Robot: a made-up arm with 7 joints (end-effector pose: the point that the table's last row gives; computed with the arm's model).
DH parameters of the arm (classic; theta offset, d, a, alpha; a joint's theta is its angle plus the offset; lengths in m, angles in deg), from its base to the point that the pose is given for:
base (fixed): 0 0 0 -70
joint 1: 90 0 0 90
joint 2: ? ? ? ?
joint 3: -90 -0.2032 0.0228 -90
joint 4: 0 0 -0.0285 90
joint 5: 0 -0.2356 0 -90
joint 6: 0 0 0 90
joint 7: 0 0 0 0
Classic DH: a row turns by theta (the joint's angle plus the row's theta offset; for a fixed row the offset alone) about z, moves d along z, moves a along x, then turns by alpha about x.
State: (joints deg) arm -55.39 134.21 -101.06 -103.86 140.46 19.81 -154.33
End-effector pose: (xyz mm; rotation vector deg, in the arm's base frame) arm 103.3 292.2 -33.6 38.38 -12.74 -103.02
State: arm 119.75 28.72 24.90 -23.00 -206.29 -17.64 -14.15
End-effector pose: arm -405.0 48.6 165.5 150.63 -11.09 85.97
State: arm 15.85 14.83 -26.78 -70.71 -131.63 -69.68 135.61
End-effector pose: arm 121.3 -8.1 -368.3 -38.47 10.37 -41.01
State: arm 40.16 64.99 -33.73 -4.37 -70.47 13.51 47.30
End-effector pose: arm -196.1 372.9 -128.5 49.19 68.29 -63.41
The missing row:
joint 2: 70 0 0 -90
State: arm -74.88 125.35 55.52 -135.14 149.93 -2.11 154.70
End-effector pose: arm -144.0 -47.1 154.8 -100.58 7.86 -18.42
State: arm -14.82 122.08 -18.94 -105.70 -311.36 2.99 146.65
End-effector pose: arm 247.3 163.9 77.8 -53.52 -63.48 57.16
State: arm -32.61 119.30 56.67 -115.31 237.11 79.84 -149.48
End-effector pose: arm -6.6 -2.5 279.1 27.88 75.46 93.62
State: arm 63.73 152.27 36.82 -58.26 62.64 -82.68 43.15
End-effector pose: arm 368.5 166.8 56.5 -37.74 -100.46 -75.37
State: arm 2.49 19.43 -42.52 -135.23 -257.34 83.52 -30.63
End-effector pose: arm 151.5 -112.3 -106.0 -101.68 -13.86 -78.80
